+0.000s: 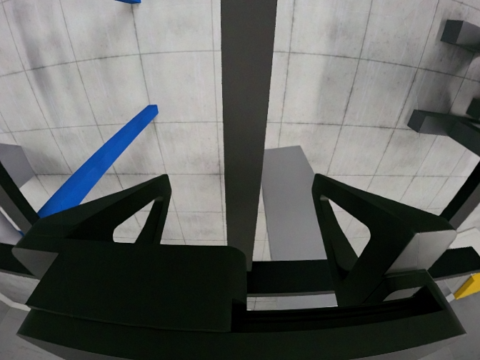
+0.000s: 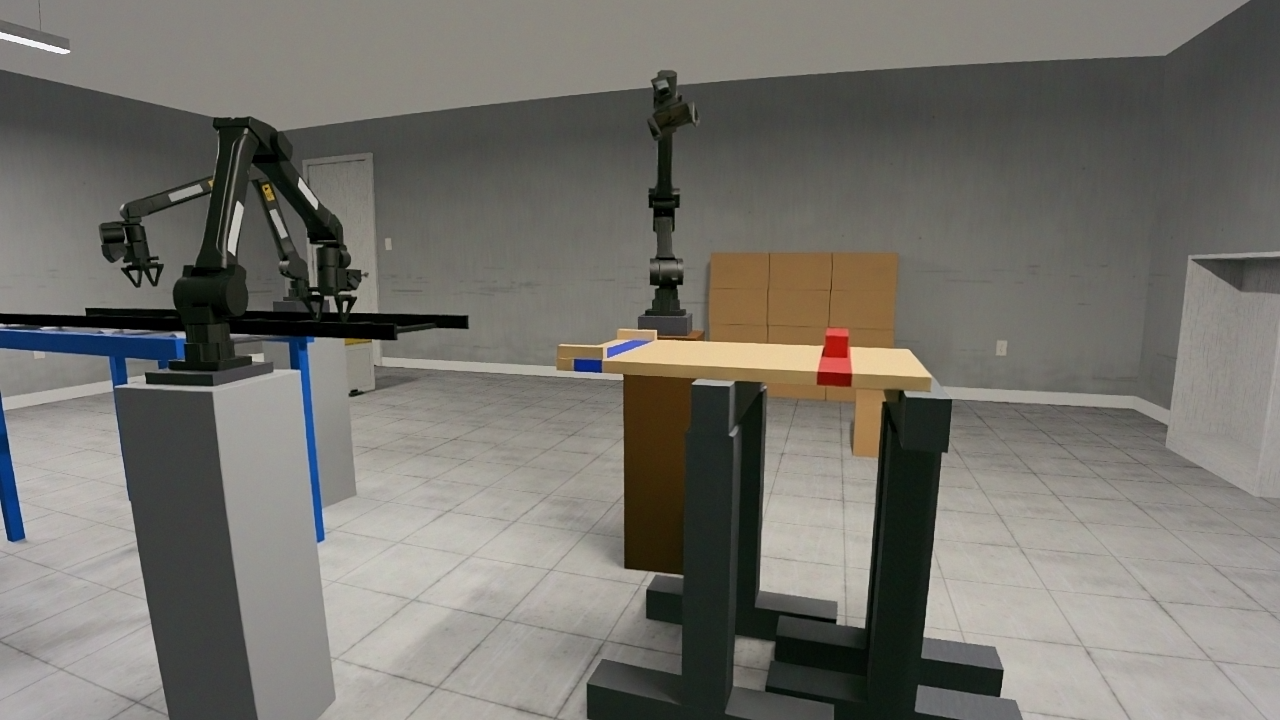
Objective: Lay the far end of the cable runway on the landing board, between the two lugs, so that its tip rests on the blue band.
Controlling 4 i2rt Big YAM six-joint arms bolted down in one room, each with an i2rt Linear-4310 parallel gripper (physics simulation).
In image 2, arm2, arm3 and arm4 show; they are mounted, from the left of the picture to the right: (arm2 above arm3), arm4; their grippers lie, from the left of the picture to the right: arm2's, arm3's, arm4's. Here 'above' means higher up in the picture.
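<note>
The black cable runway (image 2: 432, 320) lies on a blue stand (image 2: 58, 340), its far end jutting out in the air left of the landing board (image 2: 733, 360). The board has a blue band (image 2: 626, 348) and pale blocks at its left end. A dark rail of the runway (image 1: 247, 100) runs between the spread fingers of arm3's gripper (image 1: 241, 177) (image 2: 331, 313), which is open with its tips near the rail's height. Arm2's gripper (image 2: 143, 275) is open above the runway, at left. Arm4's gripper (image 2: 673, 116) is raised high; its fingers are unclear. Arm1's gripper does not show.
A red band with a red block (image 2: 836, 342) marks the board's right part. Dark trestles (image 2: 908, 537) carry the board. A brown block (image 2: 657, 474) stands under its left part. Arm3 stands on a grey pedestal (image 2: 277, 537). Cardboard boxes (image 2: 801, 295) stand behind.
</note>
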